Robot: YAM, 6 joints.
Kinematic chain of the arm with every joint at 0, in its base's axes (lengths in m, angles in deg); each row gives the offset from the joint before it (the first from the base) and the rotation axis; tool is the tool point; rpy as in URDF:
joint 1: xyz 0 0 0.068 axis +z
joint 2: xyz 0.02 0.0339 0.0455 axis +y
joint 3: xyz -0.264 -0.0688 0 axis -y
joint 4: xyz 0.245 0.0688 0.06 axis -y
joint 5: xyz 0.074 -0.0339 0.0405 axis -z
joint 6: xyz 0.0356 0 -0.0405 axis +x
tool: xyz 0 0 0 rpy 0 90 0
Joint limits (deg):
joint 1: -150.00..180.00
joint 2: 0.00..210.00
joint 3: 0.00..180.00
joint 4: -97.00..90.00
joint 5: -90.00..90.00
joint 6: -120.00..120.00
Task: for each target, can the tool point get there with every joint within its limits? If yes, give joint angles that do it. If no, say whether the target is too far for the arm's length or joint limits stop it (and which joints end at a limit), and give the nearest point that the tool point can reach.
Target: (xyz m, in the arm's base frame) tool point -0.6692 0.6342 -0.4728
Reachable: no: too far | nearest point -0.3982 0.3774 -0.2209 | short by 0.450 m
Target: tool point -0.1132 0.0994 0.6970
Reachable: yes | joints -43.35 67.36 144.46 49.53 8.78 74.67
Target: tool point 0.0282 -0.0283 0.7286
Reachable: yes | joints -33.16 80.27 147.79 8.91 13.34 -69.78
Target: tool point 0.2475 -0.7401 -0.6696
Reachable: no: too far | nearest point 0.1514 -0.4529 -0.2988 | short by 0.479 m
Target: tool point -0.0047 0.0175 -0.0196
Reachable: yes | joints -85.89 172.78 20.06 -26.92 5.58 -65.88
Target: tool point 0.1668 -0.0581 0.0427
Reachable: yes | joints -30.38 128.03 39.58 -66.49 -74.02 11.10
